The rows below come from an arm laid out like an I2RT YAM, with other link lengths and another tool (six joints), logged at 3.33 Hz.
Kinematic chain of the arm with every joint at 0, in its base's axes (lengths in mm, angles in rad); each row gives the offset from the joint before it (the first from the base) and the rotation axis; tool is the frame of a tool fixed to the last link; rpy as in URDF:
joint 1: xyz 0 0 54.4 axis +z
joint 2: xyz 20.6 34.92 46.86 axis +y
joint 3: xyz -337.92 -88.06 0 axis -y
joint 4: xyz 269.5 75.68 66 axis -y
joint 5: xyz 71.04 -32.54 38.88 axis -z
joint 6: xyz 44.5 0 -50.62 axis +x
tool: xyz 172 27 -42 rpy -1.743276 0.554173 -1.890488
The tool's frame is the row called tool.
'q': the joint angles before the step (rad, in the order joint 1, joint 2, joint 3, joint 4, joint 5, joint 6). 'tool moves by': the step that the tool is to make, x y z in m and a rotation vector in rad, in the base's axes. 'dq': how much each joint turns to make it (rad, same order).
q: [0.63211, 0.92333, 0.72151, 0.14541, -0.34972, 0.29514]
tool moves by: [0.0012, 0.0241, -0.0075, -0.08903, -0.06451, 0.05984]
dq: [0.07024, 0.08039, 0.05343, -0.01599, 0.01887, -0.11532]
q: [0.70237, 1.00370, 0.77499, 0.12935, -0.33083, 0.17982]
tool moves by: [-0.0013, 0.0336, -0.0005, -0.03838, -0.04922, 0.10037]
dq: [0.05314, 0.10611, 0.05983, 0.03323, -0.04051, -0.07033]
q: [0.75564, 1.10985, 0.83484, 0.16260, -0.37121, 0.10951]
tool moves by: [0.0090, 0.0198, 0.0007, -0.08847, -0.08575, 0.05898]
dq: [0.02348, 0.08817, 0.10712, -0.06947, -0.01831, -0.13669]
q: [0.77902, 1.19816, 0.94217, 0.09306, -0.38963, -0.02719]
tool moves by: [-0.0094, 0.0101, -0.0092, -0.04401, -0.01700, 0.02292]
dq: [0.05261, 0.01572, 0.01287, -0.03141, 0.03687, -0.03943]
